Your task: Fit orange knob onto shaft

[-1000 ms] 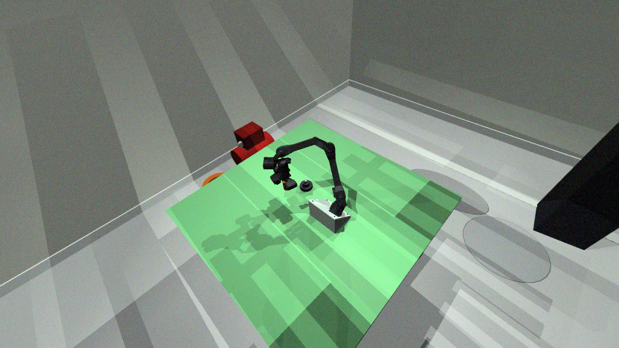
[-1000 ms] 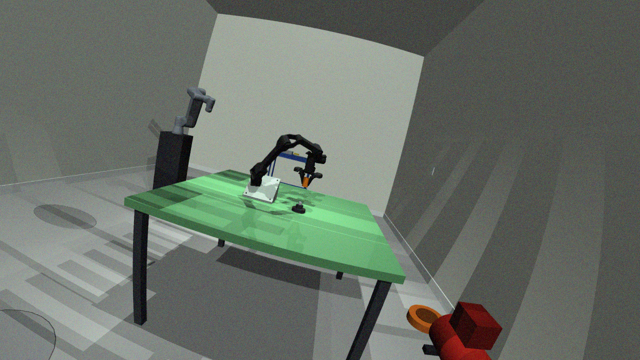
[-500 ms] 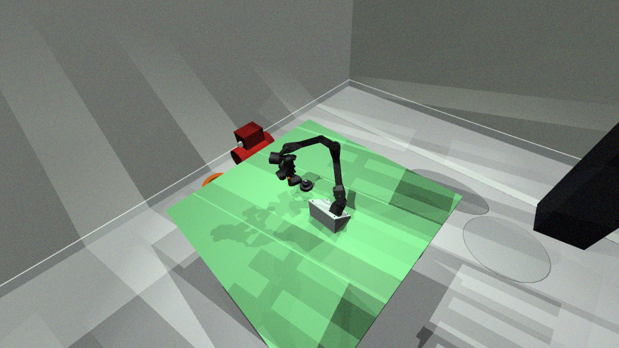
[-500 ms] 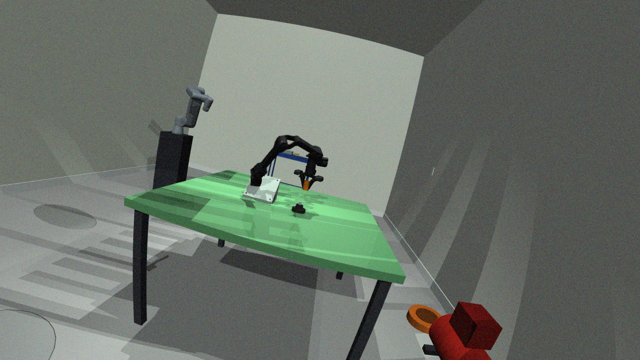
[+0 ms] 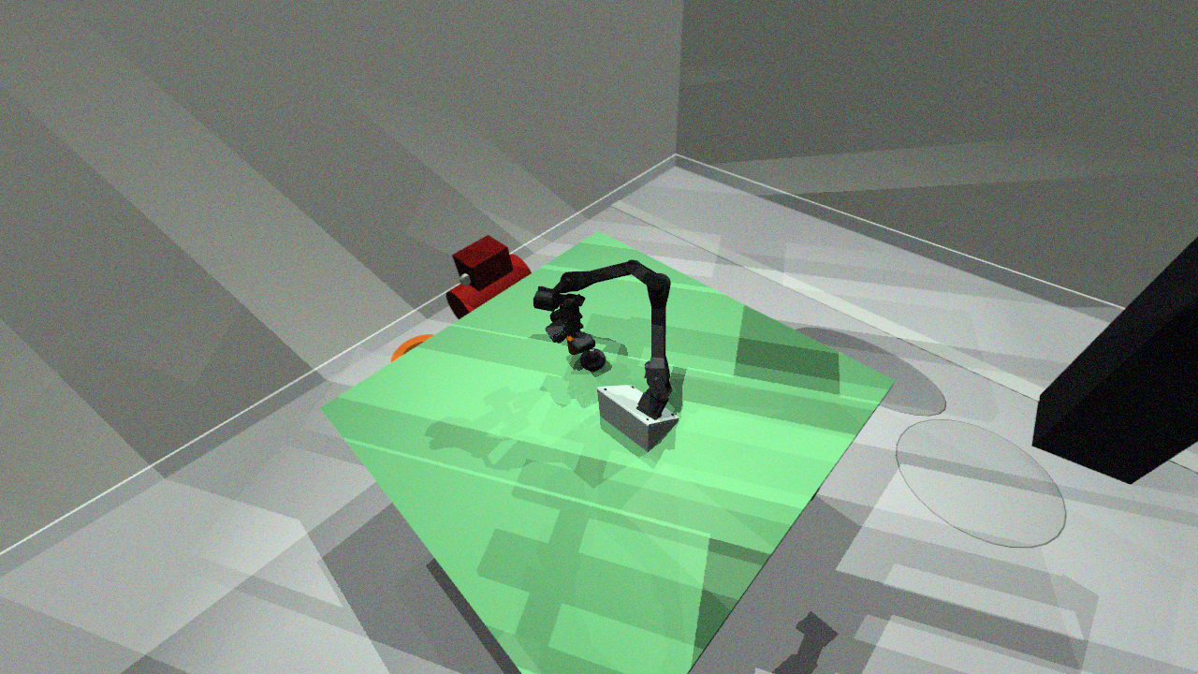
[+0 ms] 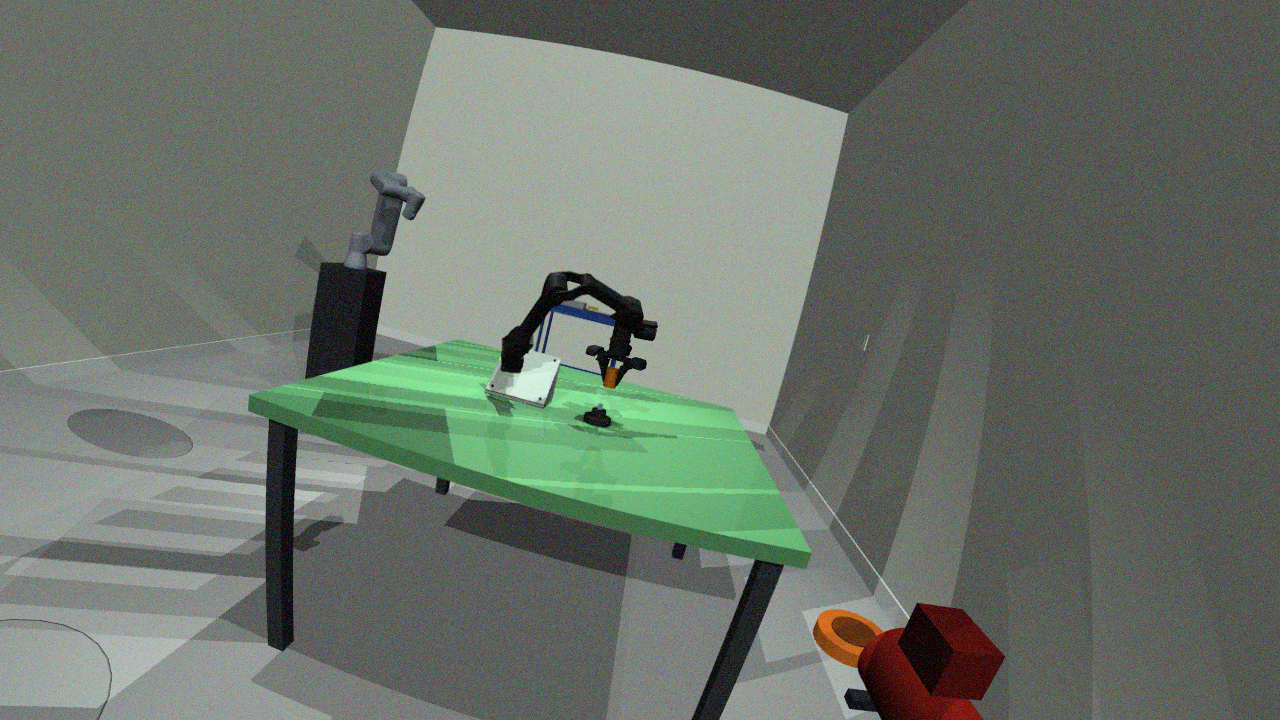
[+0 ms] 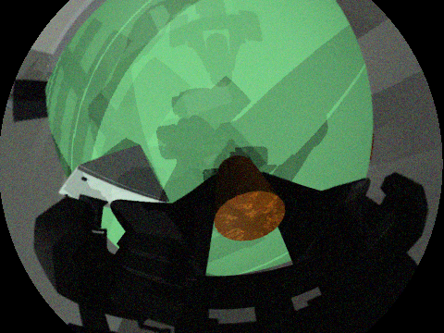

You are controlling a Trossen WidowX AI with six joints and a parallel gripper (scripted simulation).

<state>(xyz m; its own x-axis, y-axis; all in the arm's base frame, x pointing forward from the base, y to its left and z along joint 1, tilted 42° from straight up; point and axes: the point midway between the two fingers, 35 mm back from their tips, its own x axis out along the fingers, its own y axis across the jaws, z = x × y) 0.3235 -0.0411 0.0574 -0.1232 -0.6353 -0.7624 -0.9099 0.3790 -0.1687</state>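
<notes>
The dark round pedestal is 2 cm behind my gripper tip, 6 cm to the right of it and 8 cm below it. Round my gripper tip: orange knob: 3 cm above.
</notes>
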